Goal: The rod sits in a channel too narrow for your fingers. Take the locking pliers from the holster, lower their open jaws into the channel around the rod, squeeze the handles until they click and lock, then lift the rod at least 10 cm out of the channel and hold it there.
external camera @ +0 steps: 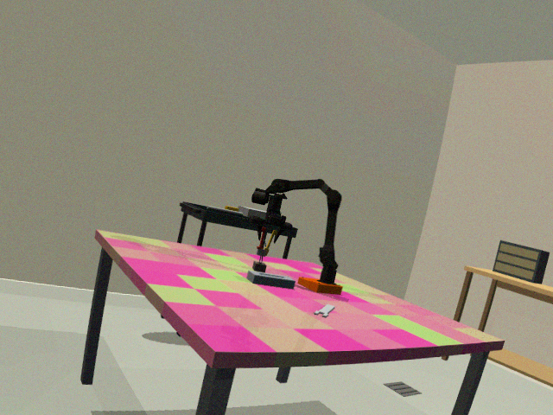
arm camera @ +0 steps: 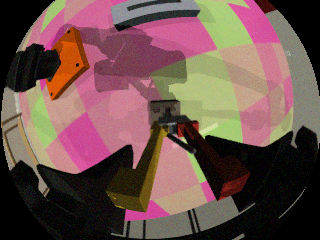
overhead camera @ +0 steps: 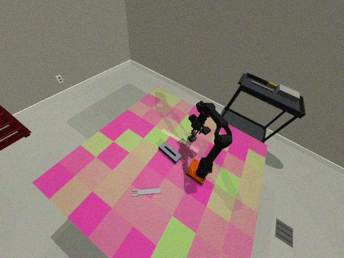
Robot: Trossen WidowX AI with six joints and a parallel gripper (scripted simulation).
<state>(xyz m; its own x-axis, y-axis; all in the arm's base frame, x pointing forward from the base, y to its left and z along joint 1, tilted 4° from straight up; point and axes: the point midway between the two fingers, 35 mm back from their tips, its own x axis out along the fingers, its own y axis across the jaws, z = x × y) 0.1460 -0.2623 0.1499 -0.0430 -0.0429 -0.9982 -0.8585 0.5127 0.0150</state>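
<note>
Right now the grey channel block is 13 cm ahead of my gripper tip, 20 cm to the left of it and 12 cm below it. The rest, counted from my gripper tip: grey rod (13 cm ahead, 20 cm to the left, 12 cm below); grey holster (1 cm to the right, 12 cm below); yellow handle (1 cm behind, 1 cm to the left).
</note>
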